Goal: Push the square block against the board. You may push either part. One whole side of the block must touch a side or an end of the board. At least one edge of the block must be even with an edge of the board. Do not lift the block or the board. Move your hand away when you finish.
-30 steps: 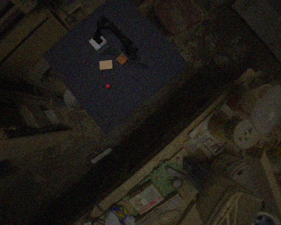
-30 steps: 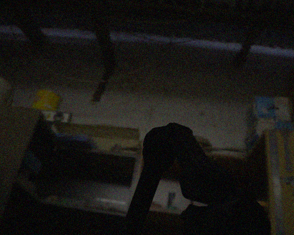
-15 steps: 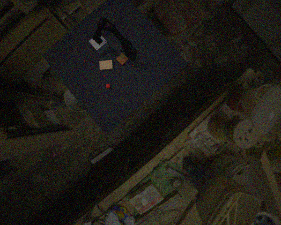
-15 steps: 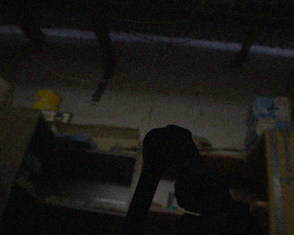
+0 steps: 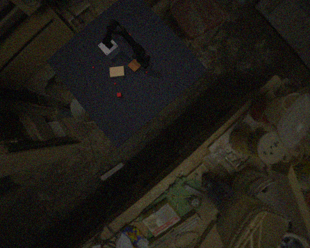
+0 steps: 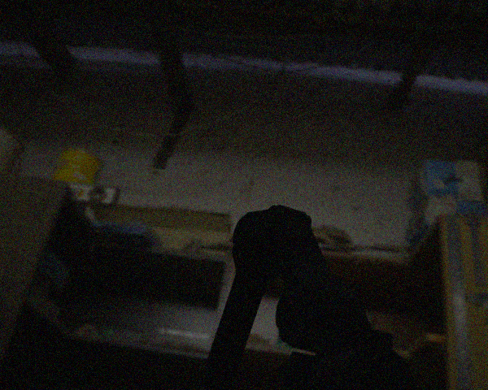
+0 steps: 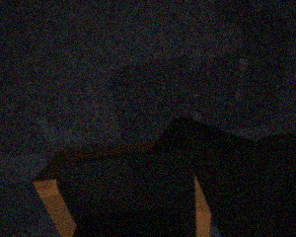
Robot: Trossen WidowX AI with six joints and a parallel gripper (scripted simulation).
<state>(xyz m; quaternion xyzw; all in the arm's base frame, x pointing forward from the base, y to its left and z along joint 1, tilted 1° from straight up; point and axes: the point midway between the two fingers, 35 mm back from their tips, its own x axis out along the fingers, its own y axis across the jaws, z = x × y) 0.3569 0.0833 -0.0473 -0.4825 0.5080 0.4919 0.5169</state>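
Now: gripper tip 4 cm past the brown square block, 6 cm to the left of it and 1 cm below it. Round my gripper tip: pale rectangular board 14 cm behind, 23 cm to the right, 1 cm above.
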